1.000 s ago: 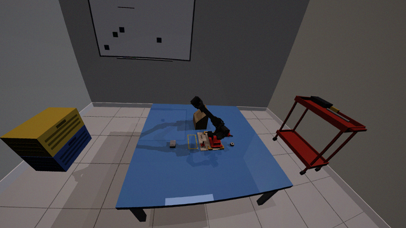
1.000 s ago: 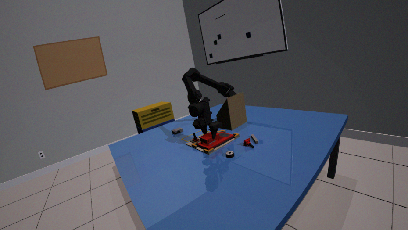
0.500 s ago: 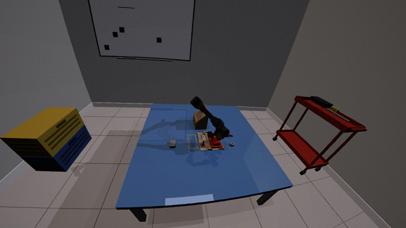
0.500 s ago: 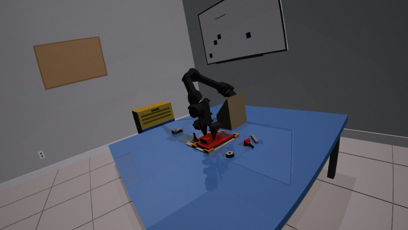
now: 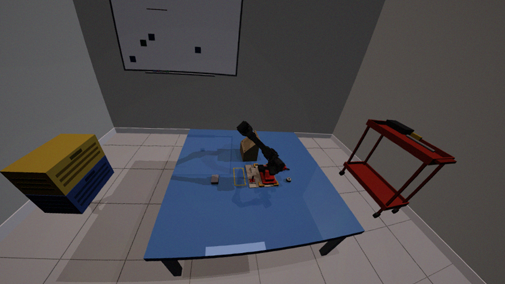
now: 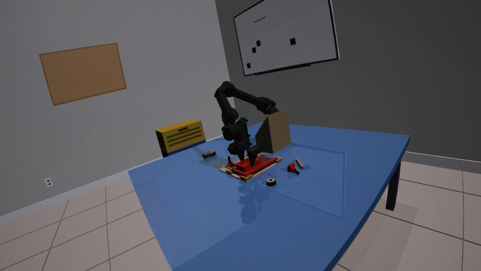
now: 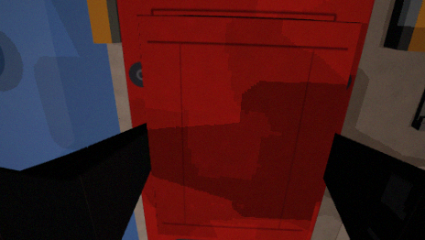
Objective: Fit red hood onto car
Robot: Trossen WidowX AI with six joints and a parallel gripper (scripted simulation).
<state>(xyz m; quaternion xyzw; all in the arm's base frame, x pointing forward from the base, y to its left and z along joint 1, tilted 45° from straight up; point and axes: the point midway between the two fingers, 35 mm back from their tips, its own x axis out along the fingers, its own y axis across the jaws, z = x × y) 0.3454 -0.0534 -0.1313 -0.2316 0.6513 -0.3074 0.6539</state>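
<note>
My gripper tip is 10 mm below the red hood. Round my gripper tip: black ring: 40 mm ahead, 170 mm to the left, 30 mm below; then grey bar: 160 mm behind, 190 mm to the left, 30 mm below; then grey engine block: 20 mm below.
</note>
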